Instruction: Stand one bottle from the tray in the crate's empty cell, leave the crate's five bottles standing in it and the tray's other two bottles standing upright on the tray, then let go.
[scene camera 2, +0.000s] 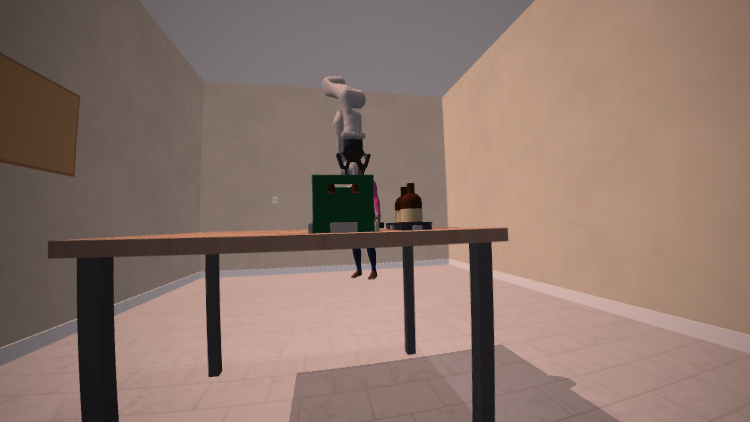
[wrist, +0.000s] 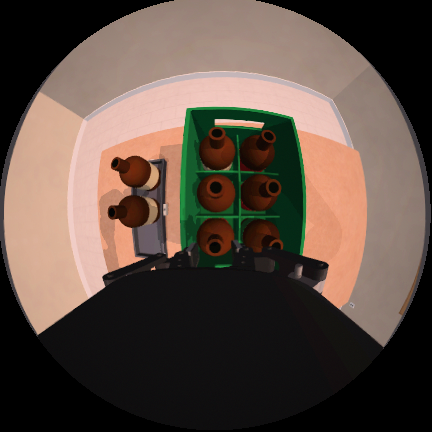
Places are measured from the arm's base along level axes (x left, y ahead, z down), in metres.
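Pixels of known places: gripper, fingertip midpoint: (wrist: 214, 249).
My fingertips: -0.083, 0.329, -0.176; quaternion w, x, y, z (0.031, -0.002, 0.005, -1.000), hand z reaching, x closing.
Observation:
Behind a point stands the place of what it marks, as x, y, z.
The green crate (scene camera 2: 340, 209) @(-0.167, 0.532, -0.049) (wrist: 192, 145) @(-0.065, 0.491, -0.112) stands on the table, and every one of its cells holds a brown bottle, seen from above in the wrist view. My gripper (scene camera 2: 354, 169) @(-0.083, 0.329, -0.176) (wrist: 214, 249) @(-0.083, 0.329, -0.176) is open and empty, above the crate. In the wrist view its fingertips appear either side of the neck of the lower left bottle (wrist: 215, 231) @(-0.085, 0.337, -0.107); in the scene view they are above the crate's rim. The tray (scene camera 2: 403, 226) @(0.036, 0.529, 0.007) (wrist: 149, 242) @(0.113, 0.304, 0.014) is beside the crate. One bottle (scene camera 2: 411, 203) @(0.071, 0.521, -0.068) (wrist: 135, 171) @(0.062, 0.473, -0.097) and a second bottle (scene camera 2: 399, 204) @(0.068, 0.417, -0.073) (wrist: 134, 211) @(0.071, 0.392, -0.097) stand upright on it.
The wooden table (scene camera 2: 236, 241) @(-0.438, 0.612, 0.032) (wrist: 332, 175) @(-0.537, 0.443, 0.020) carries the crate and tray. The crate's walls rise around its bottles, and a gap separates it from the tray. A person (scene camera 2: 376, 196) stands behind the table in the scene view.

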